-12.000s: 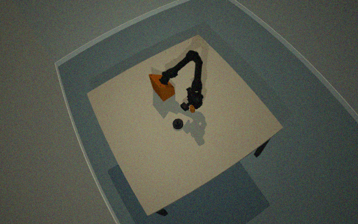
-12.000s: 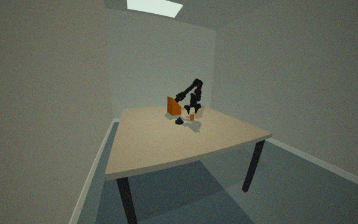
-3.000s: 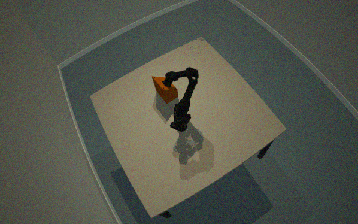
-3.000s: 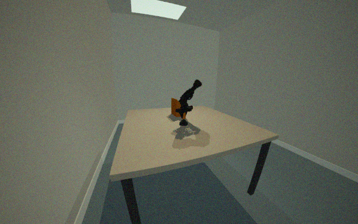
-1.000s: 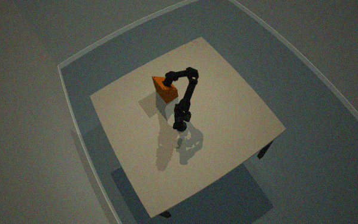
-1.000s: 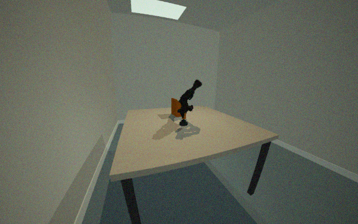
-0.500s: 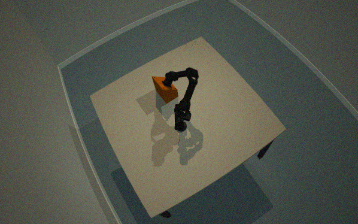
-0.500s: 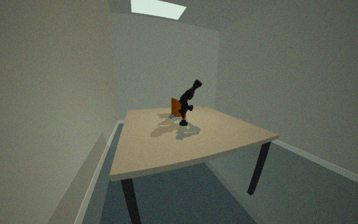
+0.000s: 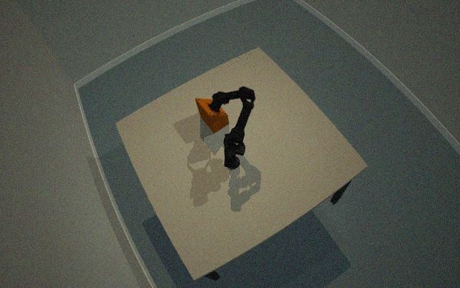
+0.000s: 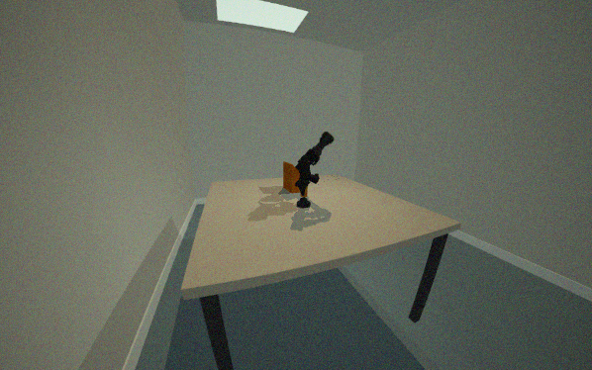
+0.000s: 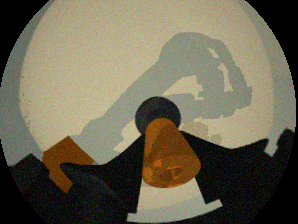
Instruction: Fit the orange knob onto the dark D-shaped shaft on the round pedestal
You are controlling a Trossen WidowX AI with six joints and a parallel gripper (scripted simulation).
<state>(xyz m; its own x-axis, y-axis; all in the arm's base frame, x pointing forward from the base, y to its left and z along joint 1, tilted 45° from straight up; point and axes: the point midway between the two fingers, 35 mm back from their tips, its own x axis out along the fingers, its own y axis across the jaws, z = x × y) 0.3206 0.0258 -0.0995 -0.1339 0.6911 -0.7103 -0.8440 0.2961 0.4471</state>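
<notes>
Now: gripper tip 4 cm above the dark round pedestal. Round my gripper tip: orange knob 2 cm above.
</notes>
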